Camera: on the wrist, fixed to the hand. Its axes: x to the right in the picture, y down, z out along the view.
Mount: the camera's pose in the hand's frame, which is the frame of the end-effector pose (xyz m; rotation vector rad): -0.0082 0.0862 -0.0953 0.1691 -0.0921 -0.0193
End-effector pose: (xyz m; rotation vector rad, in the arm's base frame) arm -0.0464 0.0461 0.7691 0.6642 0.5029 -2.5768
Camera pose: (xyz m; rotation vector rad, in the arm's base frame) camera 0.0370 0.0180 0.6751 0.5950 0.2651 -2.6746
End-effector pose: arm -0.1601 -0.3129 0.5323 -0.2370 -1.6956 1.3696
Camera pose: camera -0.1178 -0.2223 0.4512 -0.0621 -1.6411 1.5202
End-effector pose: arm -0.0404 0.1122 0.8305 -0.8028 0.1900 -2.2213
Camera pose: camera -0.0411 0.0469 0.7195 -0.8141 -0.0500 -2.1790
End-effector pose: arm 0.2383 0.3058 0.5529 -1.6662 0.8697 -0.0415
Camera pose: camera 0.1437 0.2290 0.5113 -1.5066 0.7597 -0.0498
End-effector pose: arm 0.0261 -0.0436 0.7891 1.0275 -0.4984 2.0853
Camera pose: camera -0.0848 -0.0443 0.7236 1.2254 -0.3603 2.0978
